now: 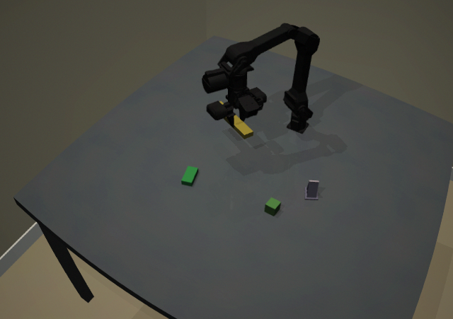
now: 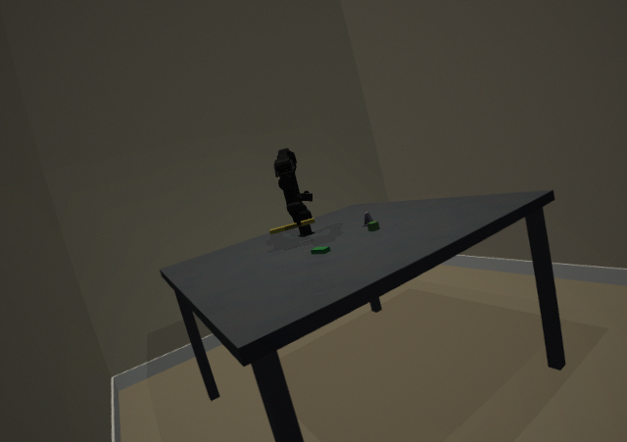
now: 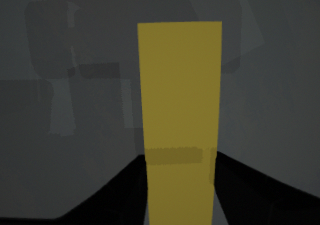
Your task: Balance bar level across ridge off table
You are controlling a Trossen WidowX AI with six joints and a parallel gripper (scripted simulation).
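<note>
Right now my gripper tip is 19 cm short of the green cube, 23 cm to the right of it and 7 cm above it. The rest, counted from my gripper tip: flat green block (20 cm ahead, 4 cm to the right, 8 cm below); yellow bar (1 cm behind, 3 cm to the right).
</note>
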